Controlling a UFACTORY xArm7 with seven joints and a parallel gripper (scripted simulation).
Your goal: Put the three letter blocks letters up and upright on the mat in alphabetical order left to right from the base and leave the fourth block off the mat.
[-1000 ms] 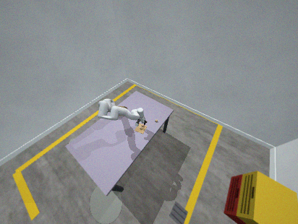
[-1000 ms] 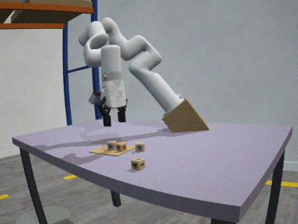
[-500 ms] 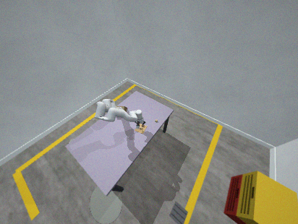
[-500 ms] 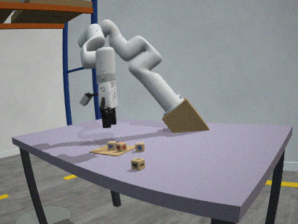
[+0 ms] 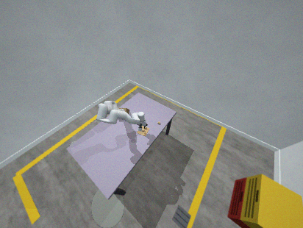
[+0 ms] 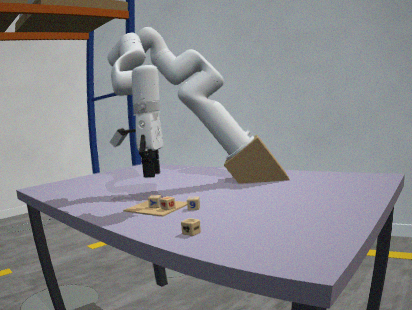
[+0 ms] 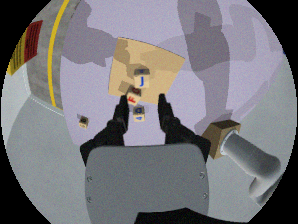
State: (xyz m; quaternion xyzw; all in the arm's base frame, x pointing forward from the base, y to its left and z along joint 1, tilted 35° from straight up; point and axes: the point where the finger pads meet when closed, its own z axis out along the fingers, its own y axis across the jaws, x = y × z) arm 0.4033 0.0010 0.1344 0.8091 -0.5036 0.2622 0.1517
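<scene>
My hand is 11 cm above the tan mat.
</scene>
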